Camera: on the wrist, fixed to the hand. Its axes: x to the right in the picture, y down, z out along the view.
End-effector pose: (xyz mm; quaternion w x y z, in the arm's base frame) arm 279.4 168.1 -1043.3 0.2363 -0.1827 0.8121 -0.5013
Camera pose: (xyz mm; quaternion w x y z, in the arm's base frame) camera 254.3 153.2 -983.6 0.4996 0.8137 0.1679 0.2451
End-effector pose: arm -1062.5 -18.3 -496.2 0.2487 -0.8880 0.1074 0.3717
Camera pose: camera -1012.8 17.9 -471.0 0.3753 -0.1237 -0.8854 -0.2448
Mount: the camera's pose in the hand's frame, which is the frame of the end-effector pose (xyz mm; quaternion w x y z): 16.6 -58.7 -26.4 0.0171 -0.0003 0.0029 -0.9998
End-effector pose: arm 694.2 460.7 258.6 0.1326 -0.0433 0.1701 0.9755
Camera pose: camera 695.3 508.9 212.9 0.9771 -0.1737 -0.0403 -0.1160
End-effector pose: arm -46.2 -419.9 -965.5 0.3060 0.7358 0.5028 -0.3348
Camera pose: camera -92.3 -372.2 -969.9 0.3308 0.4893 -0.7453 0.3094
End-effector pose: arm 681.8 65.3 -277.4 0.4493 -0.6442 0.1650 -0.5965
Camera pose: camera 642.5 74.6 -224.6 0.5894 0.1744 0.6398 0.4613
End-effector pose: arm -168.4 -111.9 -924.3 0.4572 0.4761 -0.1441 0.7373
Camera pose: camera -138.0 -54.2 -936.9 0.7455 0.1499 0.4747 -0.4432
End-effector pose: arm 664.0 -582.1 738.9 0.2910 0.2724 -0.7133 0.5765
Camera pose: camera 697.8 -568.1 794.4 0.5835 0.7161 0.2608 -0.2805
